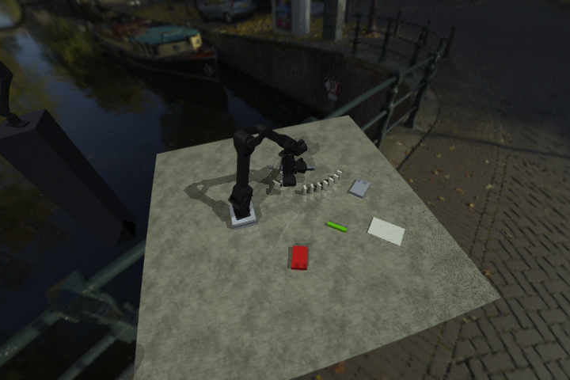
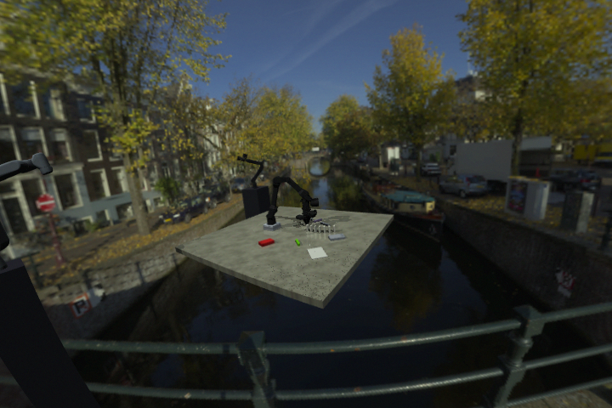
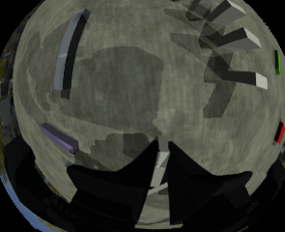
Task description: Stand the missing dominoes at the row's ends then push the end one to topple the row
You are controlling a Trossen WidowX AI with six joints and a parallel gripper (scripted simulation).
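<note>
Right now my gripper tip is 330 mm to the left of the green stick and 90 mm short of it. Also, from my gripper tip: white sheet 440 mm to the right, 280 mm ahead, 10 mm below; then grey flat pad 310 mm ahead, 180 mm to the right; then red block 400 mm to the right, 130 mm behind.
</note>
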